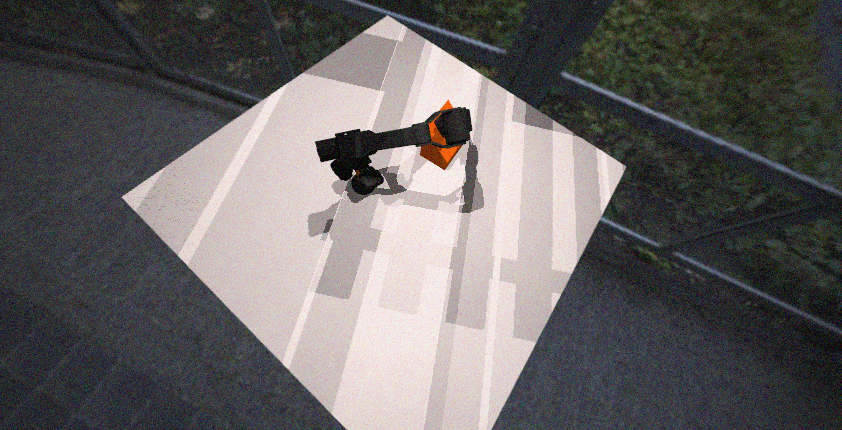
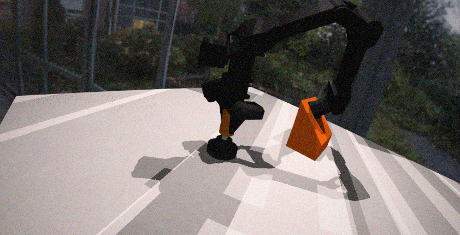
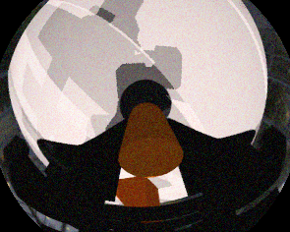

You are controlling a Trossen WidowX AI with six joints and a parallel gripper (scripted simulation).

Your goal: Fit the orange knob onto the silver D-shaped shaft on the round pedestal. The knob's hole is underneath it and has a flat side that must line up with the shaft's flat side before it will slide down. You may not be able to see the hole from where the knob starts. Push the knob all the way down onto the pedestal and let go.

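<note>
My gripper tip is now 40 mm below the orange knob. From my gripper tip the other things lie so: pedestal: 40 mm below.
</note>
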